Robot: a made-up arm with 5 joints.
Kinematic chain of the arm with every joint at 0, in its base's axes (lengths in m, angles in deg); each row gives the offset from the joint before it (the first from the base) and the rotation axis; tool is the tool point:
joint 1: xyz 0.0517 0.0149 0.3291 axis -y
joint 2: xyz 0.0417 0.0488 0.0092 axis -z
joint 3: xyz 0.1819 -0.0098 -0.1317 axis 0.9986 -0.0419 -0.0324
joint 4: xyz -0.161 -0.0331 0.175 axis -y
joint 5: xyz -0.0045 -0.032 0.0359 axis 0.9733 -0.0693 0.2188
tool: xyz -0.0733 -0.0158 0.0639
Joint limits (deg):
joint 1: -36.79..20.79
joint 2: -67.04..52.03
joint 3: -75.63..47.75
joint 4: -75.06..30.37
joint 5: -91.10..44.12
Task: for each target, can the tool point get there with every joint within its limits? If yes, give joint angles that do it. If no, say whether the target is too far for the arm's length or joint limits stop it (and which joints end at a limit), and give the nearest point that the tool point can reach.
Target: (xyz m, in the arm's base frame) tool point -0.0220 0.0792 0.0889
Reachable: no: joint limits stop it (at a limit: joint 1, joint 2, joint 3, joint 4, joint 5) | nearest point -0.0463 0.0861 0.2076 | short by 0.121 m
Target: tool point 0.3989 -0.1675 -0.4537
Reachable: no: too far | nearest point 0.2800 -0.0270 0.1029 | short by 0.586 m
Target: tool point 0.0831 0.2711 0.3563
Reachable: yes | joints -27.16 11.12 -62.40 12.72 -34.60
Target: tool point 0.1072 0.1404 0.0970
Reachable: no: joint limits stop it (at a limit: joint 1, joint 2, joint 3, joint 4, joint 5) | nearest point 0.1222 0.2071 0.1780 | short by 0.106 m
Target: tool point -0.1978 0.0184 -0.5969
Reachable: no: too far | nearest point -0.0939 -0.0119 0.1735 | short by 0.778 m
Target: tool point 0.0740 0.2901 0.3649
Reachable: yes | joints -9.59 -20.41 -57.74 -54.72 -56.49
